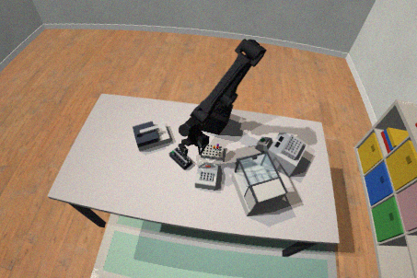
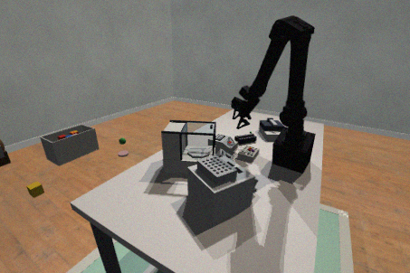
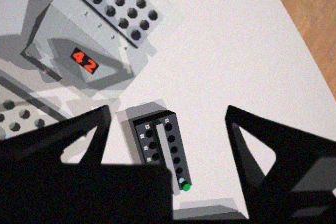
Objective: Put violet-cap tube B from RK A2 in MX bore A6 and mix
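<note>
My hand is 170 mm past the tube B, 100 mm to the right of it and 110 mm above it. From my hand the other things lie so: tube rack (140 mm behind, 70 mm to the left, 130 mm below); then magnet block (30 mm behind, 90 mm to the right, 120 mm below); then dry block (30 mm ahead, 90 mm to the left, 110 mm below).
</note>
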